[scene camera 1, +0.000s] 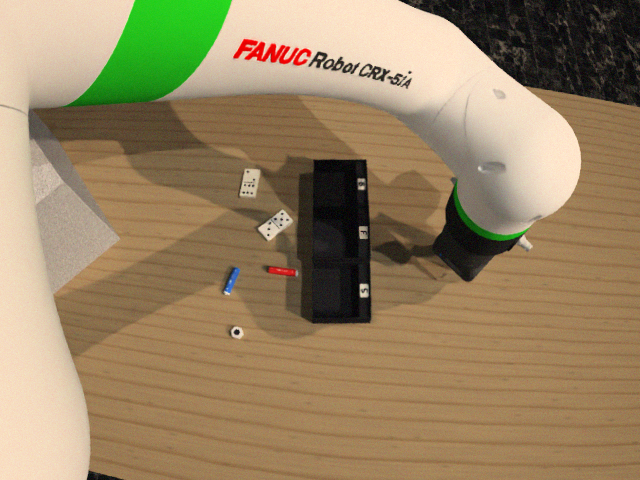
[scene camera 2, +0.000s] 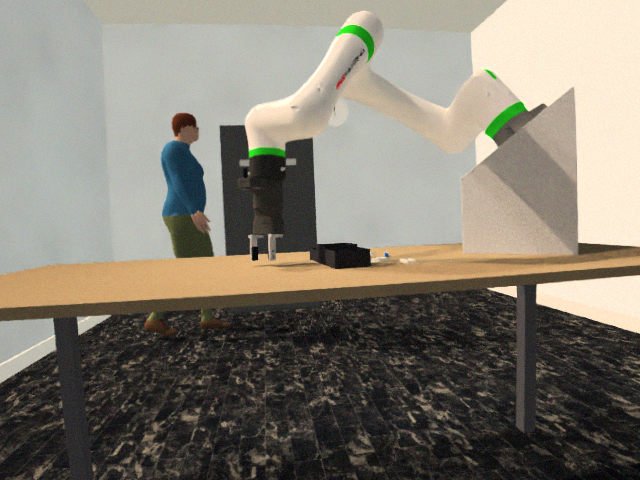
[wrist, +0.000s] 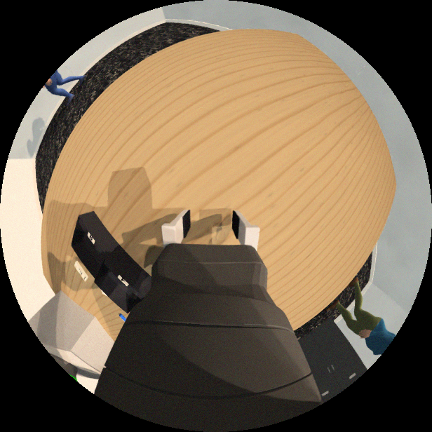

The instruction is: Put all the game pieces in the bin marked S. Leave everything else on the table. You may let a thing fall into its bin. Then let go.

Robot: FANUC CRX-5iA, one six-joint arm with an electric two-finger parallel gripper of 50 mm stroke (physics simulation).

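Where they show: gripper, fingertip midpoint: (scene camera 2: 263,260); arm's base, origin of the base link: (scene camera 2: 523,140).
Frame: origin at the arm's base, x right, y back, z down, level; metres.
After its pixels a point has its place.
Observation:
Two white dominoes with black dots lie left of the black three-part bin (scene camera 1: 366,260) @[x -0.021, y -0.612, z 0.277 m] (scene camera 2: 347,256) @[x -0.184, y -0.566, z 0.289 m] (wrist: 107,252): one domino (scene camera 1: 249,182) @[x -0.140, y -0.410, z 0.308 m] (wrist: 80,270) near the B end, the other domino (scene camera 1: 275,224) @[x -0.072, y -0.466, z 0.308 m] tilted and closer to the bin. The compartment marked S (scene camera 1: 341,319) @[x 0.067, y -0.588, z 0.290 m] is the lowest one in scene camera 1; no piece shows inside it. My gripper (scene camera 2: 263,253) @[x -0.054, y -0.757, z 0.301 m] (wrist: 210,218) is open and empty, low above the table on the label side of the bin, well away from both dominoes. In scene camera 1 its fingertips are hidden under its body.
A red battery (scene camera 1: 282,270) @[x 0.001, y -0.490, z 0.305 m], a blue battery (scene camera 1: 231,281) @[x 0.030, y -0.416, z 0.306 m] (scene camera 2: 386,254) @[x 0.007, y -0.421, z 0.308 m] (wrist: 122,317) and a white hex nut (scene camera 1: 236,332) @[x 0.105, y -0.439, z 0.307 m] lie on the table (scene camera 1: 465,387) @[x 0.142, y -0.782, z 0.315 m] left of the bin. The grey robot pedestal (scene camera 1: 77,232) @[x 0.015, y -0.181, z 0.222 m] (scene camera 2: 516,217) @[x -0.107, y -0.102, z 0.219 m] stands beyond them. A person (scene camera 2: 183,180) stands behind the table.

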